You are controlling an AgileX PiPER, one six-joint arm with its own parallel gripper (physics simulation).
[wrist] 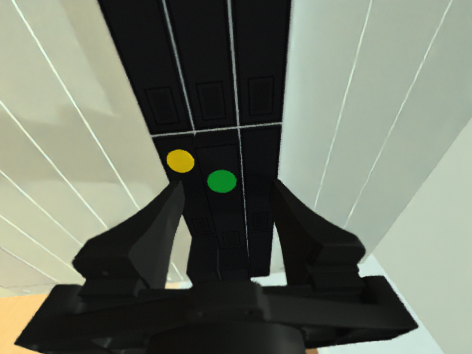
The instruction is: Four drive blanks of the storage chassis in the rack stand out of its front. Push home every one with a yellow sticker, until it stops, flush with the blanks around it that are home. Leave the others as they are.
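The black blanks of the storage chassis run down the middle of the wrist view. The blank with a yellow sticker point(180, 161) is in the left column, below the white cross line, and looks about level with the right-hand blank point(261, 155) of its row. Between them, the blank with a green sticker point(222, 181) shows a top face and stands out. My gripper point(227, 189) is open, with its fingertips apart in front of this row and nothing visible between them. Below, a lower left blank point(202, 255) seems to stand out; its sticker area and the row's lower parts are hidden by my gripper.
An upper row of black blanks point(211, 60) lies above the cross line. Pale panels with white lines flank the blanks on the left point(60, 150) and right point(320, 125). A plain pale surface point(430, 225) is at the far right, and an orange-tan surface point(20, 320) at the lower left.
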